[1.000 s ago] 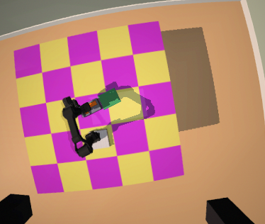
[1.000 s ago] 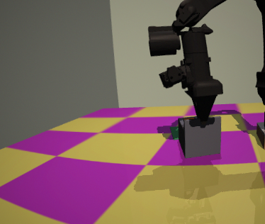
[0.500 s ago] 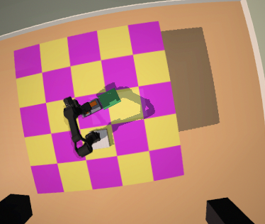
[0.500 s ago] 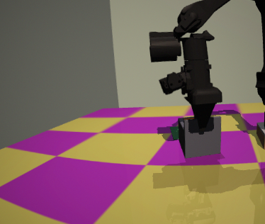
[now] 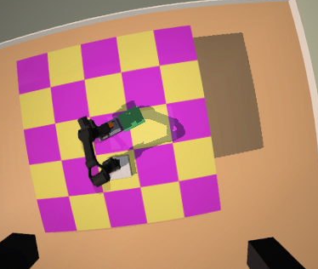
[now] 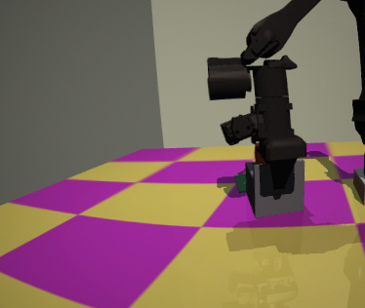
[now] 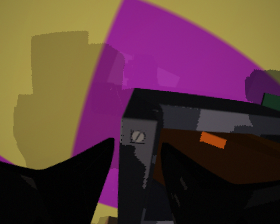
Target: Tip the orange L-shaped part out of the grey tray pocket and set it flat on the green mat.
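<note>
Now: gripper tip 20 mm short of the orange L-shaped part, 50 mm to the left of it and 10 mm below it. From my gripper tip the other things lie so: green mat: 80 mm ahead, 210 mm to the right, 50 mm below; then grey tray: 20 mm ahead, 60 mm to the right, 50 mm below.
</note>
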